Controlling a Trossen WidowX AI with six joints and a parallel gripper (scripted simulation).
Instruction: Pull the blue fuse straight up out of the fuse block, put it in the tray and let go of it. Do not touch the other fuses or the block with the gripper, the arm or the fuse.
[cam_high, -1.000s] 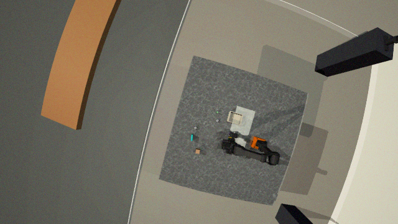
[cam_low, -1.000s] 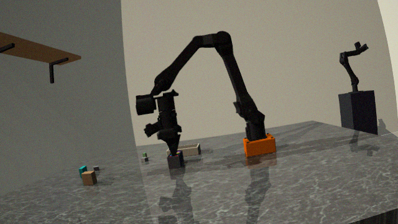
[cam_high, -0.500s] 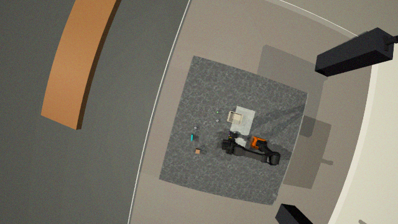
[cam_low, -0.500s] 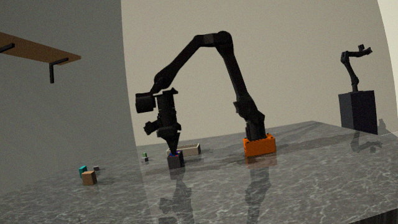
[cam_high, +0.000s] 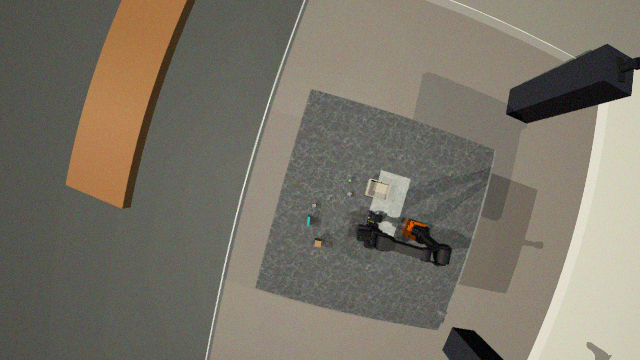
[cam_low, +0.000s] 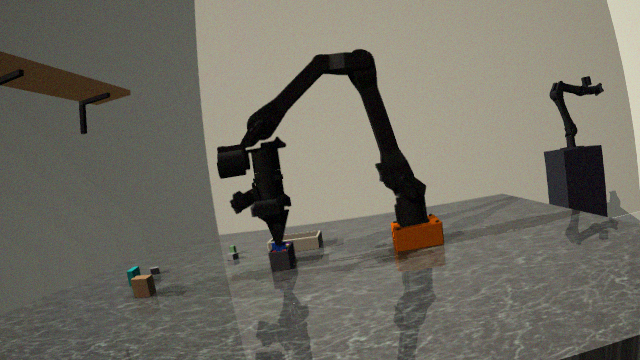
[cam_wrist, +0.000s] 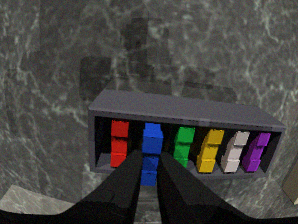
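My gripper tip is now 20 mm to the right of the red fuse and 20 mm above it. From my gripper tip the other things lie so: blue fuse (10 mm below); then beige tray (230 mm to the right, 50 mm below); then green fuse (20 mm to the right, 20 mm below).
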